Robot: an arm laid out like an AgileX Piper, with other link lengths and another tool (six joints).
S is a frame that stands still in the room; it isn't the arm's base.
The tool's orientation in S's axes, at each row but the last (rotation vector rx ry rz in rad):
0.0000, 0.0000, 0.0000
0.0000, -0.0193, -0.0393
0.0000, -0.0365, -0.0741
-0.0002, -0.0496, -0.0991
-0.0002, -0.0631, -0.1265
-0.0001, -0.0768, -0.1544
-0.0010, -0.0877, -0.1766
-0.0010, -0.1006, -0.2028
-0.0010, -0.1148, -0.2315
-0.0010, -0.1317, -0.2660
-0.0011, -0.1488, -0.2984
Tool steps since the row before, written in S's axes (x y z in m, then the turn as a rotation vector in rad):
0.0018, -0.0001, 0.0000, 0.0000, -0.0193, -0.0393
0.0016, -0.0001, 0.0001, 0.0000, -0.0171, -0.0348
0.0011, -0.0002, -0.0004, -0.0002, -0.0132, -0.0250
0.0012, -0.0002, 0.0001, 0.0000, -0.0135, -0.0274
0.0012, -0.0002, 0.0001, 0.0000, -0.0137, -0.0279
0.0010, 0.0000, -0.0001, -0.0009, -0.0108, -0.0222
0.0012, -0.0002, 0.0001, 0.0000, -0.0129, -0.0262
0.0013, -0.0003, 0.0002, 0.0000, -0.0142, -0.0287
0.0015, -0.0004, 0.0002, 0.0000, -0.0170, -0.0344
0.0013, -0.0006, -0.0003, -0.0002, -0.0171, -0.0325
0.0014, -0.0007, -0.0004, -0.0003, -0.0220, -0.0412
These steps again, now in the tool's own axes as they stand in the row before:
0.0018, -0.0001, 0.0000, 0.0000, -0.0193, -0.0393
0.0016, 0.0000, 0.0001, 0.0000, -0.0171, -0.0348
0.0011, -0.0001, -0.0004, -0.0001, -0.0132, -0.0250
0.0012, -0.0001, 0.0000, 0.0000, -0.0135, -0.0274
0.0012, 0.0000, 0.0000, 0.0000, -0.0137, -0.0279
0.0010, 0.0002, -0.0002, -0.0009, -0.0109, -0.0221
0.0012, 0.0000, 0.0000, 0.0000, -0.0129, -0.0262
0.0013, 0.0000, 0.0001, 0.0000, -0.0142, -0.0287
0.0016, 0.0000, 0.0000, 0.0000, -0.0170, -0.0344
0.0014, -0.0002, -0.0005, 0.0001, -0.0171, -0.0325
0.0015, -0.0003, -0.0006, 0.0001, -0.0220, -0.0412

